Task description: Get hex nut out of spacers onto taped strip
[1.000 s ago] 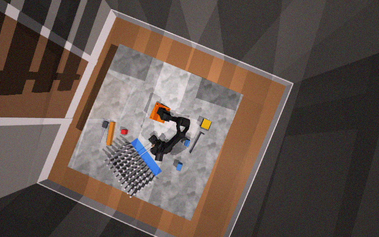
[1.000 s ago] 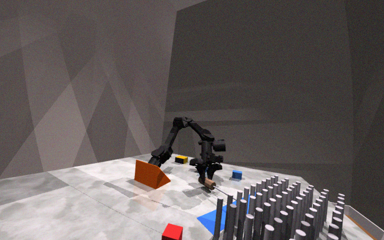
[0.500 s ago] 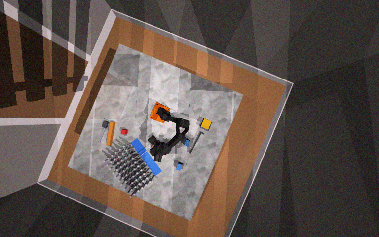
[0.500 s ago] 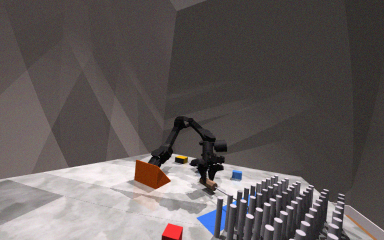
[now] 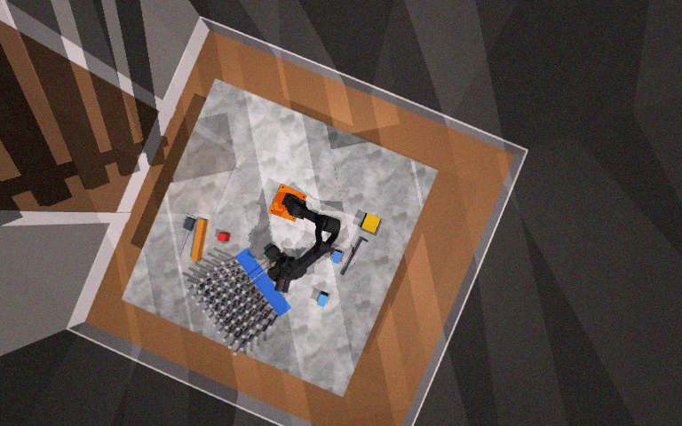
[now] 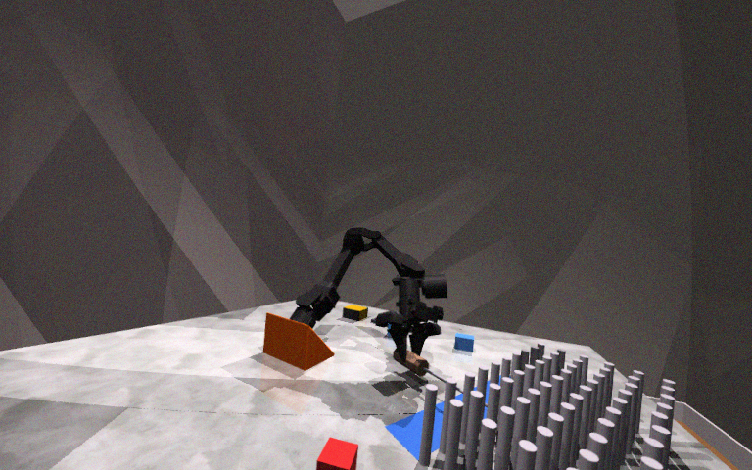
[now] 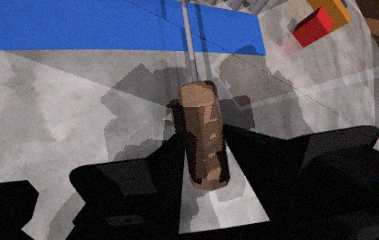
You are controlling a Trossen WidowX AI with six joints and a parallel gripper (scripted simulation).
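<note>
My gripper tip is 150 mm short of the blue taped strip, 40 mm to the left of it and 40 mm above it. The rest, counted from my gripper tip: wooden-handled tool: 90 mm ahead, 50 mm to the right; orange bar: 80 mm ahead, 430 mm to the right, 20 mm below; red cube: 10 mm ahead, 320 mm to the right, 20 mm below.
</note>
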